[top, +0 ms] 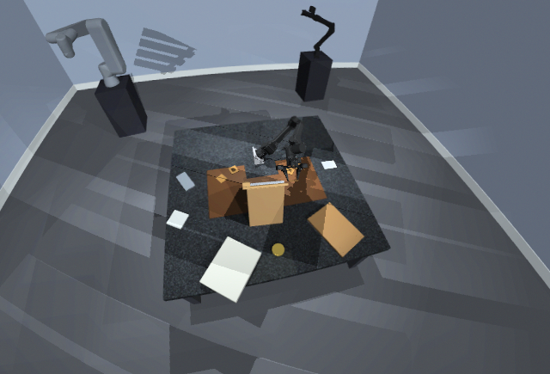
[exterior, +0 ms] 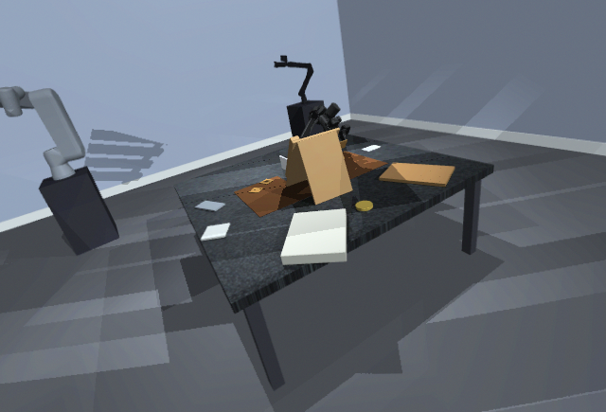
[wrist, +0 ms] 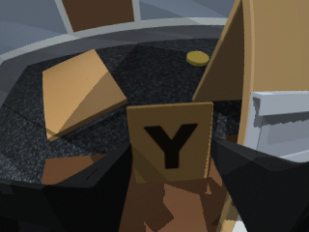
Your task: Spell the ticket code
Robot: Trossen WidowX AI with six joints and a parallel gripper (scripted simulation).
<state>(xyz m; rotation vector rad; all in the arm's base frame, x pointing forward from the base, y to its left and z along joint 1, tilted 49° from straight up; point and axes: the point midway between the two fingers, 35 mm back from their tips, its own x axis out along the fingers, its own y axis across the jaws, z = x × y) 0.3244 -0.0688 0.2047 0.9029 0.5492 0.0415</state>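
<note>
My gripper tip is 100 mm to the left of the white ticket, 90 mm above it and 80 mm past it. Round my gripper tip: white box: 470 mm to the right, 340 mm ahead, 150 mm below; then brown mat: 170 mm behind, 160 mm below, 130 mm to the right; then flat tan slab: 310 mm ahead, 180 mm to the left, 160 mm below.
</note>
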